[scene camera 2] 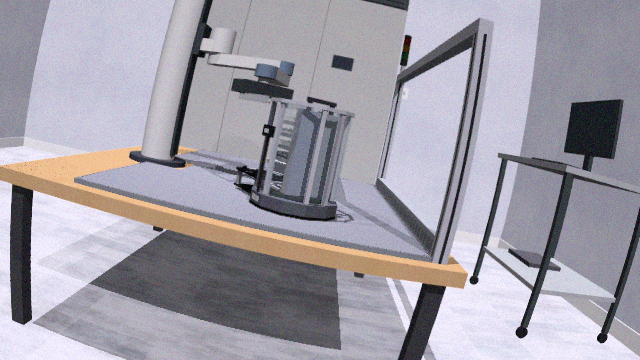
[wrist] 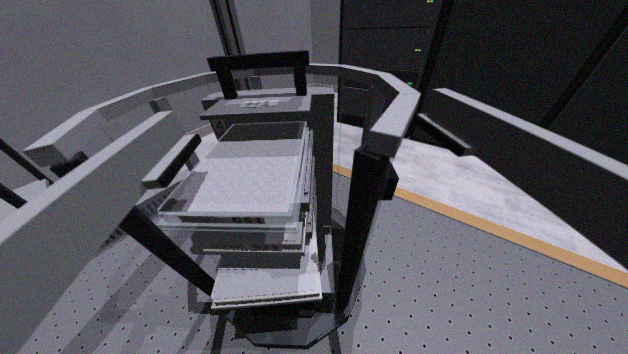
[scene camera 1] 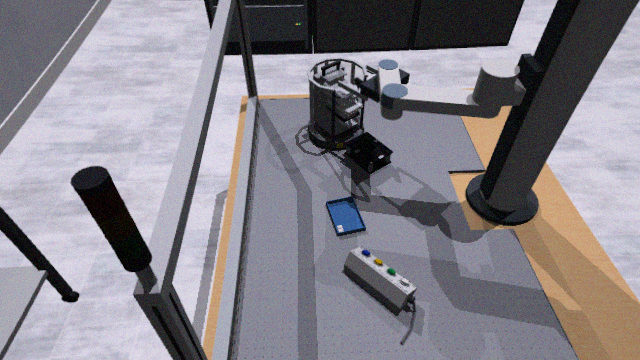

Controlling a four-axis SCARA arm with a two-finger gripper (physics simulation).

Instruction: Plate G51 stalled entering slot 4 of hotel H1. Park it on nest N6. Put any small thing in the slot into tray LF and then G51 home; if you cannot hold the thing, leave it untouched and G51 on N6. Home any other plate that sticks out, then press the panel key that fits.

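Frame: origin at the arm's base, x back, y right, z up, level; centimetres.
Seen in the pictures: gripper, between the fingertips: (scene camera 2: 290, 104) (wrist: 309, 113) (scene camera 1: 352, 74); arm's base, origin of its link: (scene camera 2: 156, 161) (scene camera 1: 500, 199).
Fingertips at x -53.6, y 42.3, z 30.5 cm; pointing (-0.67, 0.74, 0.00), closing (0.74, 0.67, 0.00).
Pixels of each thing's middle, then the offset from my fingertips to it. "*": a spot on its surface instead.
- Plate G51, middle of its body: (wrist: 254, 160) (scene camera 1: 341, 86) dx -4.7, dy -1.9, dz -4.2 cm
- hotel H1, middle of its body: (wrist: 281, 205) (scene camera 2: 302, 153) (scene camera 1: 337, 102) dx -6.0, dy +0.6, dz -13.2 cm
- lower white plate, middle of its body: (wrist: 272, 229) (scene camera 1: 344, 103) dx -3.0, dy -3.2, dz -11.2 cm
- blue tray, middle of its body: (scene camera 1: 345, 215) dx -6.2, dy -49.4, dz -28.3 cm
- key panel, middle of its body: (scene camera 1: 379, 275) (scene camera 2: 288, 165) dx +2.1, dy -77.0, dz -25.0 cm
- top ring, a spot on its surface: (wrist: 396, 117) * dx +5.2, dy +0.0, dz +0.8 cm
- dark upright post, middle of its body: (wrist: 349, 268) (scene camera 2: 266, 144) (scene camera 1: 363, 103) dx +4.8, dy -1.7, dz -12.7 cm
- black handle, a spot on its surface: (wrist: 257, 61) * dx -8.3, dy +3.5, dz +2.2 cm
Plate G51 (wrist: 240, 175), clear-lidded and pale, sticks out of hotel H1 (scene camera 1: 320, 111) (scene camera 2: 295, 206) near the mark 4 in the wrist view. Its front edge faces the camera. No small thing can be made out in the slot. My gripper (scene camera 1: 353, 75) (wrist: 309, 113) is open and empty, its fingers wide apart on either side of the upper stack. Below G51, another plate (wrist: 255, 247) shows its front edge, and a lower white plate (wrist: 267, 284) juts out. A black stand (scene camera 1: 369, 152), perhaps nest N6, is beside the hotel. A blue tray (scene camera 1: 345, 216) has an unreadable tag. The key panel (scene camera 1: 375, 280) has blue, yellow, green and white keys.
The hotel's round cage has a top ring (wrist: 396, 117) and a dark upright post (wrist: 357, 220) right of the plates. A black handle (wrist: 257, 61) stands on top. The arm's column (scene camera 1: 520, 125) (scene camera 2: 172, 85) stands on the table. A framed guard (scene camera 1: 200, 125) (scene camera 2: 442, 215) runs along one side.
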